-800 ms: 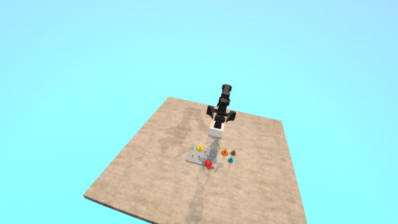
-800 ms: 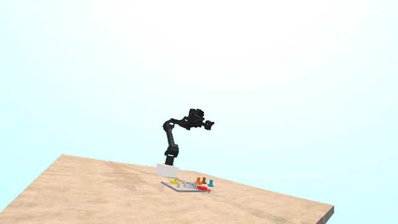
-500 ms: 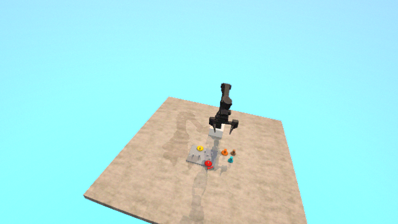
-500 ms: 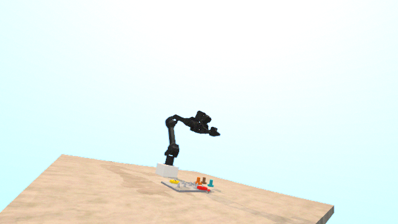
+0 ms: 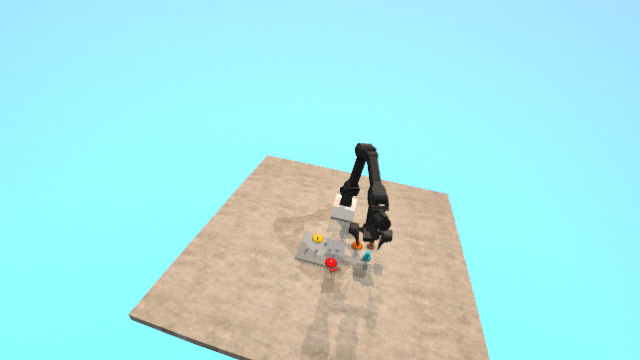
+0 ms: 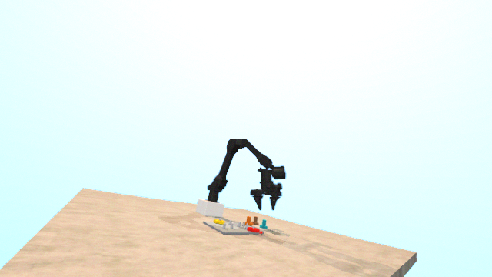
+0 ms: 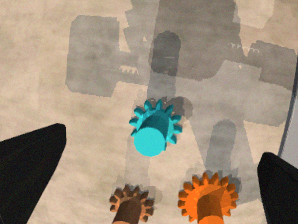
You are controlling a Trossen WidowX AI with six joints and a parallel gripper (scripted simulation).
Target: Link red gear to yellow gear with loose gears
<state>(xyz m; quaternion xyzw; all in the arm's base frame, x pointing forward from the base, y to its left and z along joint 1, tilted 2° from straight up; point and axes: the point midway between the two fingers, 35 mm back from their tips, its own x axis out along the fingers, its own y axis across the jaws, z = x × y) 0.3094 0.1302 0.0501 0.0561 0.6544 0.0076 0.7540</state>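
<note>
My gripper tip is 7 cm above the teal gear, 2 cm past it and 1 cm to the right of it. Round my gripper tip: brown gear 10 cm behind, 7 cm below, 3 cm to the left; orange gear 8 cm behind, 7 cm below, 4 cm to the right; red arrow 13 cm to the right, 9 cm ahead, 8 cm below.
</note>
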